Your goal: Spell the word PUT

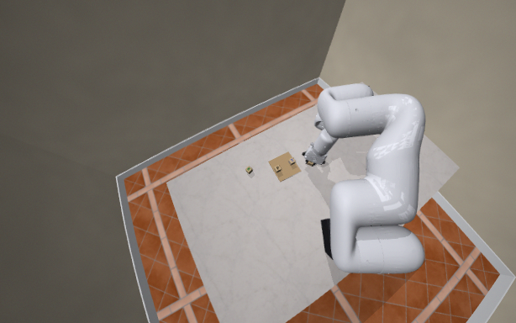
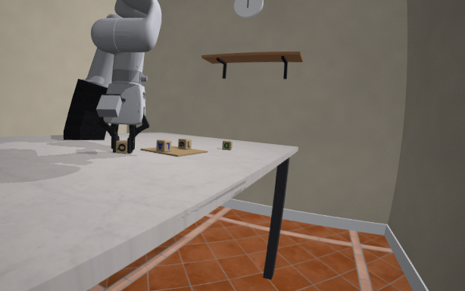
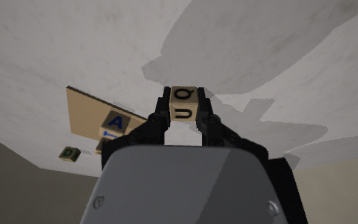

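Right now the tan mat is 15 cm to the left of my hand, 5 cm ahead of it and 2 cm below it.
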